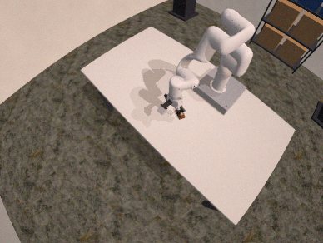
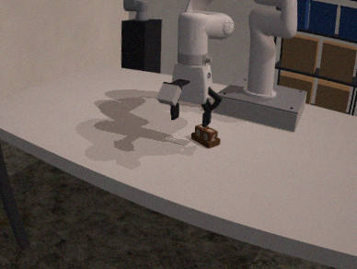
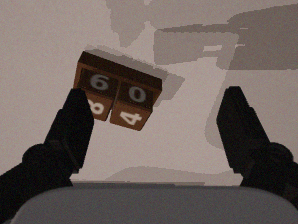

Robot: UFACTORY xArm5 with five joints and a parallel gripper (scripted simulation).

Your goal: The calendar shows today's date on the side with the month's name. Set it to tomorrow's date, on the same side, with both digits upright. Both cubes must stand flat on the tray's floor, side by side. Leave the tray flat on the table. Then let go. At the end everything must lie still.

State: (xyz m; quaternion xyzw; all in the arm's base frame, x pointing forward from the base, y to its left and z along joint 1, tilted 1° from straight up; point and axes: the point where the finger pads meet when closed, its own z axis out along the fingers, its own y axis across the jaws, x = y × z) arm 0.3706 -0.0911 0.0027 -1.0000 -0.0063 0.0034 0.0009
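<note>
Now: the brown wooden cube 40 mm behind my hand, 20 mm to the left of it and 50 mm below it. From my hand the other things lie so: tray: 30 mm behind, 40 mm to the left, 60 mm below.
</note>
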